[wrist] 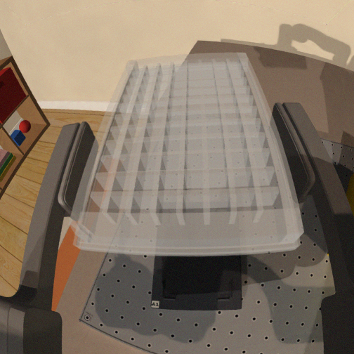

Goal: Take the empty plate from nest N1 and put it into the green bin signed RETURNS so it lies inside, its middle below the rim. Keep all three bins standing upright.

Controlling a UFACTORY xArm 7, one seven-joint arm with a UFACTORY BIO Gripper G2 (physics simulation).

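The empty clear plate (187, 145), a see-through tray with a grid of wells, is held between the two fingers of my gripper (187, 155) in the wrist view. The gripper is shut on its long sides. The plate is high above the perforated deck, roughly level in the grip. Below it is a dark nest (197, 282) with a small label reading A1, partly hidden by the plate. The green bin signed RETURNS cannot be made out in this view.
The perforated deck (125, 302) lies below on a brown table (235, 55). An orange surface (65, 272) shows at the lower left. A yellow thing (351, 200) shows at the right edge. A wooden shelf (39, 137) stands on the floor at the left, before a cream wall.
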